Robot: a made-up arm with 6 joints. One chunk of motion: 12 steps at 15 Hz.
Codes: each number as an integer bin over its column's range. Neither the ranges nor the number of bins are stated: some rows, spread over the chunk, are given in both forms.
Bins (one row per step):
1: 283 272 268 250 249 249
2: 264 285 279 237 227 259
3: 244 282 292 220 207 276
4: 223 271 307 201 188 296
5: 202 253 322 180 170 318
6: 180 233 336 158 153 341
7: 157 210 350 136 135 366
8: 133 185 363 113 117 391
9: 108 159 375 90 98 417
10: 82 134 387 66 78 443
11: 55 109 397 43 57 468
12: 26 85 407 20 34 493
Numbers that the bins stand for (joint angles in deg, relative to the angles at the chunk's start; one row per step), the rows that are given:
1: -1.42 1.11 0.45 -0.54 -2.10 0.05
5: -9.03 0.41 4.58 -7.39 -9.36 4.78
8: -15.51 -2.12 7.70 -13.94 -14.24 9.78
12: -25.56 -5.84 11.06 -23.04 -21.87 16.77
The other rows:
2: -3.20 1.60 1.29 -1.81 -4.12 0.74
3: -5.08 1.49 2.29 -3.47 -5.96 1.90
4: -7.05 1.08 3.43 -5.33 -7.71 3.27
6: -11.09 -0.34 5.64 -9.54 -10.93 6.36
7: -13.25 -1.19 6.71 -11.69 -12.58 8.07
9: -17.86 -3.09 8.62 -16.19 -15.99 11.56
10: -20.30 -4.02 9.54 -18.54 -17.83 13.34
11: -22.83 -4.95 10.30 -20.79 -19.76 15.05

